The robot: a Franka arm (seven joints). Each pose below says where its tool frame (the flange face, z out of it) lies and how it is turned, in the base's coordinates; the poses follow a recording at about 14 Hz.
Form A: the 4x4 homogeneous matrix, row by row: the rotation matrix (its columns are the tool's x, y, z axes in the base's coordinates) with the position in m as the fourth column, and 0 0 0 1 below. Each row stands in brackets.
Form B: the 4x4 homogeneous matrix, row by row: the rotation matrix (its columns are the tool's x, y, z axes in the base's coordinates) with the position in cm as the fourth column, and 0 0 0 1 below. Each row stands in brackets. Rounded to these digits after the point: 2 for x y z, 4 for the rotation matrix.
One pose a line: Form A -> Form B
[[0.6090 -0.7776 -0.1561 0.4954], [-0.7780 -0.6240 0.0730 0.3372], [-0.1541 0.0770 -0.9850 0.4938], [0 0 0 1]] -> [[0.6090 -0.7776 -0.1561 49.54], [-0.7780 -0.6240 0.0730 33.72], [-0.1541 0.0770 -0.9850 49.38], [0 0 0 1]]
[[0.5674 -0.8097 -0.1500 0.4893], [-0.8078 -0.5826 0.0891 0.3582], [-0.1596 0.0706 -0.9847 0.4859], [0 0 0 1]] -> [[0.5674 -0.8097 -0.1500 48.93], [-0.8078 -0.5826 0.0891 35.82], [-0.1596 0.0706 -0.9847 48.59], [0 0 0 1]]
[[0.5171 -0.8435 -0.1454 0.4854], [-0.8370 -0.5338 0.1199 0.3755], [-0.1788 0.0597 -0.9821 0.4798], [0 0 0 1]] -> [[0.5171 -0.8435 -0.1454 48.54], [-0.8370 -0.5338 0.1199 37.55], [-0.1788 0.0597 -0.9821 47.98], [0 0 0 1]]
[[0.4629 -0.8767 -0.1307 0.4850], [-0.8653 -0.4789 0.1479 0.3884], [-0.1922 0.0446 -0.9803 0.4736], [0 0 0 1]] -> [[0.4629 -0.8767 -0.1307 48.50], [-0.8653 -0.4789 0.1479 38.84], [-0.1922 0.0446 -0.9803 47.36], [0 0 0 1]]
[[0.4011 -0.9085 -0.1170 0.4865], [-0.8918 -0.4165 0.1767 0.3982], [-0.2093 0.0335 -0.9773 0.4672], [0 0 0 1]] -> [[0.4011 -0.9085 -0.1170 48.65], [-0.8918 -0.4165 0.1767 39.82], [-0.2093 0.0335 -0.9773 46.72], [0 0 0 1]]
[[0.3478 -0.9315 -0.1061 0.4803], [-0.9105 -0.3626 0.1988 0.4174], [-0.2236 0.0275 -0.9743 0.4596], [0 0 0 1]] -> [[0.3478 -0.9315 -0.1061 48.03], [-0.9105 -0.3626 0.1988 41.74], [-0.2236 0.0275 -0.9743 45.96], [0 0 0 1]]
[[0.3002 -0.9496 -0.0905 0.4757], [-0.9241 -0.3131 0.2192 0.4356], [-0.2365 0.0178 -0.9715 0.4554], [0 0 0 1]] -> [[0.3002 -0.9496 -0.0905 47.57], [-0.9241 -0.3131 0.2192 43.56], [-0.2365 0.0178 -0.9715 45.54], [0 0 0 1]]
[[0.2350 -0.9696 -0.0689 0.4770], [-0.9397 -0.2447 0.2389 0.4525], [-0.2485 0.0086 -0.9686 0.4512], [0 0 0 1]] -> [[0.2350 -0.9696 -0.0689 47.70], [-0.9397 -0.2447 0.2389 45.25], [-0.2485 0.0086 -0.9686 45.12], [0 0 0 1]]
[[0.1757 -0.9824 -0.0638 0.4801], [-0.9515 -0.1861 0.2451 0.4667], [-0.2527 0.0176 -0.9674 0.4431], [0 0 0 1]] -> [[0.1757 -0.9824 -0.0638 48.01], [-0.9515 -0.1861 0.2451 46.67], [-0.2527 0.0176 -0.9674 44.31], [0 0 0 1]]
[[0.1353 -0.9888 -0.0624 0.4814], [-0.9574 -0.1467 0.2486 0.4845], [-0.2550 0.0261 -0.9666 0.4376], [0 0 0 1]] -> [[0.1353 -0.9888 -0.0624 48.14], [-0.9574 -0.1467 0.2486 48.45], [-0.2550 0.0261 -0.9666 43.76], [0 0 0 1]]
